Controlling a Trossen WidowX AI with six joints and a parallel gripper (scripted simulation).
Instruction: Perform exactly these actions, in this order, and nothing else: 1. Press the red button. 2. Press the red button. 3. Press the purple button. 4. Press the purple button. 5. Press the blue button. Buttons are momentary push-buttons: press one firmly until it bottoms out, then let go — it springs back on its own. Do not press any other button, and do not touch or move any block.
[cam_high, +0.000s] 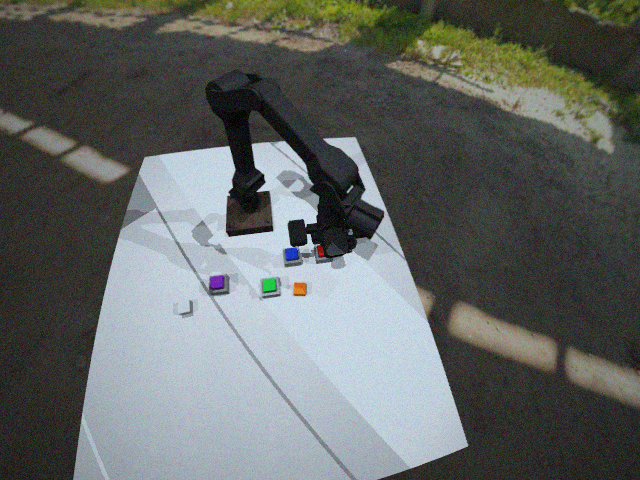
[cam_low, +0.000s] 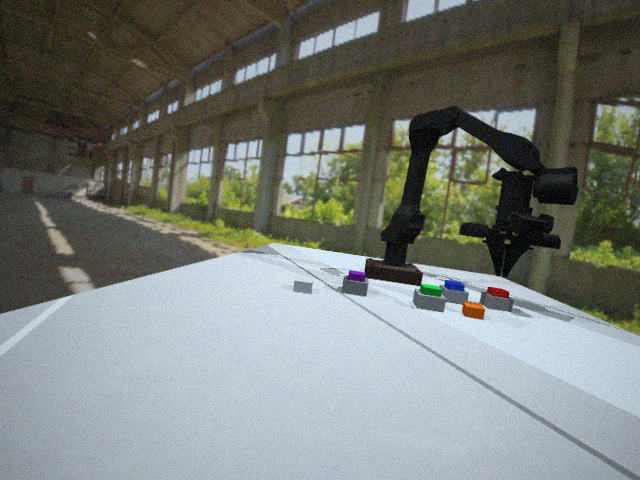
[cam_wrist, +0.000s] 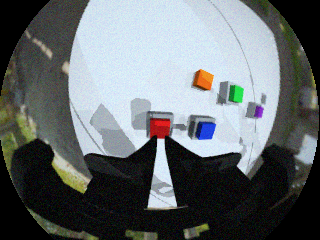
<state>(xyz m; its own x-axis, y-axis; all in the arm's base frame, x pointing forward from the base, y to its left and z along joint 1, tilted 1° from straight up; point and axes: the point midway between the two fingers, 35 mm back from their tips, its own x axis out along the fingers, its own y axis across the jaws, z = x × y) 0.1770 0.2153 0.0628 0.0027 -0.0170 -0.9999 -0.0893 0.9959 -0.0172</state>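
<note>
Now: gripper tip 3 cm above the red button. From my gripper tip the other things lie so: blue button: 9 cm to the right, 3 cm below; then orange block: 10 cm ahead, 7 cm to the right, 6 cm below; then green button: 15 cm to the right, 9 cm ahead, 3 cm below.
</note>
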